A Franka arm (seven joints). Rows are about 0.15 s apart.
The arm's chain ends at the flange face. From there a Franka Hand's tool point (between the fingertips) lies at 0.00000 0.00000 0.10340 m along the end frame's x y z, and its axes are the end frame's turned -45 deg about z.
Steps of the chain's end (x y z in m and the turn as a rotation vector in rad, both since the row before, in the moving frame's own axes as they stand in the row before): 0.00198 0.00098 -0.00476 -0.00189 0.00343 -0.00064; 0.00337 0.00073 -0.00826 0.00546 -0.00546 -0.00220; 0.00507 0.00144 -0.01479 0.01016 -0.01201 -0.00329; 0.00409 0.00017 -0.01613 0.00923 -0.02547 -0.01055; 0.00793 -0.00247 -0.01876 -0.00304 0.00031 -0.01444; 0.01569 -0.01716 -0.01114 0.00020 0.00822 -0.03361; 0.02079 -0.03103 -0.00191 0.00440 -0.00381 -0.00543; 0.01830 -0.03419 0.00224 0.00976 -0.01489 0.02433
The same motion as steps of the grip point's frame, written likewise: 0.00082 0.00248 -0.00476 -0.00376 0.00109 -0.00064; 0.00187 0.00210 -0.00826 0.00772 0.00000 -0.00220; 0.00243 0.00298 -0.01480 0.01568 -0.00131 -0.00329; 0.00157 0.00048 -0.01617 0.02454 -0.01148 -0.01055; 0.00716 0.00411 -0.01876 -0.00237 -0.00193 -0.01444; 0.02385 -0.00046 -0.01114 -0.00567 0.00595 -0.03361; 0.03668 -0.00784 -0.00191 0.00581 0.00042 -0.00543; 0.03676 -0.01304 0.00222 0.01743 -0.00363 0.02433
